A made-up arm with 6 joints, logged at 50 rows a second.
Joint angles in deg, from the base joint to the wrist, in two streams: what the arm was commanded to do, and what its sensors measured. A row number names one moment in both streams.
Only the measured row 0 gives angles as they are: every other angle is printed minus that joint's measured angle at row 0.
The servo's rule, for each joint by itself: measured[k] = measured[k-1] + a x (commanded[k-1-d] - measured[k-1]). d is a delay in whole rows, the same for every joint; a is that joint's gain. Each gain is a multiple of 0.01, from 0.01 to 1. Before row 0 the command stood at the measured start. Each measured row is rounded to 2 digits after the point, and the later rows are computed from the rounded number. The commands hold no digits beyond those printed.
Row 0, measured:
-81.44 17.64 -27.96 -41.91 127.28 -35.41
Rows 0 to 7, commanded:
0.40 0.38 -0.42 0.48 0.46 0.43
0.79 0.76 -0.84 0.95 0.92 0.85
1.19 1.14 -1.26 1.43 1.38 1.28
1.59 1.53 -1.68 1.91 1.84 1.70
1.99 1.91 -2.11 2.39 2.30 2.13
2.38 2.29 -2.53 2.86 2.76 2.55
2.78 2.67 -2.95 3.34 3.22 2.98
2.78 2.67 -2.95 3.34 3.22 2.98
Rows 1 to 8, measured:
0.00 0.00 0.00 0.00 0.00 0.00
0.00 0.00 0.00 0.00 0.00 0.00
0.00 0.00 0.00 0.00 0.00 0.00
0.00 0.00 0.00 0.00 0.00 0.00
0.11 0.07 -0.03 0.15 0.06 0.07
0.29 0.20 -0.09 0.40 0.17 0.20
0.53 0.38 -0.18 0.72 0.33 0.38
0.82 0.60 -0.30 1.09 0.53 0.60
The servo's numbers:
d 4
a 0.27 0.19 0.08 0.31 0.13 0.17

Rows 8 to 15, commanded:
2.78 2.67 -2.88 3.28 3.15 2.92
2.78 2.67 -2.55 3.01 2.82 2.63
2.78 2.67 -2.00 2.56 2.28 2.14
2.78 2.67 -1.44 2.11 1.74 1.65
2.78 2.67 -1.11 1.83 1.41 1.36
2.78 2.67 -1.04 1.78 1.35 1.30
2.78 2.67 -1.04 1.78 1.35 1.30
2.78 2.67 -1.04 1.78 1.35 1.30
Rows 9 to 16, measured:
1.14 0.85 -0.44 1.49 0.76 0.86
1.47 1.12 -0.61 1.91 1.02 1.15
1.82 1.41 -0.80 2.35 1.31 1.46
2.08 1.65 -0.97 2.66 1.56 1.72
2.27 1.84 -1.12 2.85 1.77 1.92
2.41 2.00 -1.23 2.90 1.91 2.04
2.51 2.13 -1.29 2.79 1.96 2.06
2.58 2.23 -1.30 2.58 1.93 1.99

